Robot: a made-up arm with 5 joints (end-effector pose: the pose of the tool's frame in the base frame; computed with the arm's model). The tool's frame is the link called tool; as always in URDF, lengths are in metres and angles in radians.
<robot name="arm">
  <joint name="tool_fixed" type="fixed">
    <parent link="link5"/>
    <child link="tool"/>
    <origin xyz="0.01 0 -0.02" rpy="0.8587 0.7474 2.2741"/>
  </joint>
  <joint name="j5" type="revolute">
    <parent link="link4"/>
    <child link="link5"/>
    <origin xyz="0.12 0.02 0.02" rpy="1.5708 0 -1.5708"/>
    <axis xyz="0 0 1"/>
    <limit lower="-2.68" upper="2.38"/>
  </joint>
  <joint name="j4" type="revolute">
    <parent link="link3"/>
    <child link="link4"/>
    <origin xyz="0.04 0.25 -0.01" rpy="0 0 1.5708"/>
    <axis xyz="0 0 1"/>
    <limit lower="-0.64" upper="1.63"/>
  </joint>
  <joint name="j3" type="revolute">
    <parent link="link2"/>
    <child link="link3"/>
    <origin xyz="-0.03 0.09 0.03" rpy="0 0 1.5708"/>
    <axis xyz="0 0 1"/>
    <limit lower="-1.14" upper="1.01"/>
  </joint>
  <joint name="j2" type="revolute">
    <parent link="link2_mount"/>
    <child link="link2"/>
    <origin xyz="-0.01 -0.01 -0.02" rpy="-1.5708 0 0"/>
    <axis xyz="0 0 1"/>
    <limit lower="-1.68" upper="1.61"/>
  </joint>
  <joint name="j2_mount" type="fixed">
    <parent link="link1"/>
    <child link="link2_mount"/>
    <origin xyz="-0.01 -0.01 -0.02" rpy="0 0 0"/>
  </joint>
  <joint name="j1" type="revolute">
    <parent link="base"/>
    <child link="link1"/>
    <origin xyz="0.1 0 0.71" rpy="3.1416 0 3.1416"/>
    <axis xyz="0 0 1"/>
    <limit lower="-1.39" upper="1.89"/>
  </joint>
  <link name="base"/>
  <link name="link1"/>
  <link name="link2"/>
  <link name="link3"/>
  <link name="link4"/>
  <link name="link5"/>
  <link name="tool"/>
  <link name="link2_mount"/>
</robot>
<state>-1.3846 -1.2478 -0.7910 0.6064 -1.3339</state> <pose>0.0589 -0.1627 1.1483 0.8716 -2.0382 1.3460</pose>
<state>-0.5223 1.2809 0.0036 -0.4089 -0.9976</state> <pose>0.3562 0.1608 0.4016 -0.1648 0.4185 1.3393</pose>
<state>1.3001 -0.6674 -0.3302 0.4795 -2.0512</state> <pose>0.1705 -0.2125 1.1189 -0.3417 -1.2542 -0.5197</pose>
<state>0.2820 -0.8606 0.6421 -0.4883 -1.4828</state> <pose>0.4155 -0.0810 1.0010 -0.3271 -1.1932 0.3779</pose>
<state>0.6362 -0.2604 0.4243 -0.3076 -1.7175</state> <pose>0.4443 -0.2418 0.8422 -0.0047 -0.7949 -0.0410</pose>
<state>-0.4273 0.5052 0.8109 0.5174 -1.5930</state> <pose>0.2193 0.0653 0.4524 0.3238 1.3025 0.5886</pose>
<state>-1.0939 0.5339 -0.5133 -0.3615 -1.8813</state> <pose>0.3120 0.4331 0.8721 0.9151 -0.7397 1.5440</pose>
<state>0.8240 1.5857 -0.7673 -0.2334 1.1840</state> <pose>0.4050 -0.2864 0.4726 -1.4597 1.4247 1.1636</pose>
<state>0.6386 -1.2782 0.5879 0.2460 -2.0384</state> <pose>0.3047 -0.1382 1.0328 0.1099 -1.2151 0.0173</pose>
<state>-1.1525 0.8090 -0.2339 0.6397 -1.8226</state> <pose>0.2389 0.3378 0.5489 0.2369 0.8178 1.2816</pose>
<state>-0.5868 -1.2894 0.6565 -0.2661 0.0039</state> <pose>0.2677 0.1356 1.0873 -1.3936 -1.1639 0.6517</pose>
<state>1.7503 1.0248 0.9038 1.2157 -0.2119</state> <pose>0.1315 0.0731 0.5335 2.0885 0.4459 0.7478</pose>
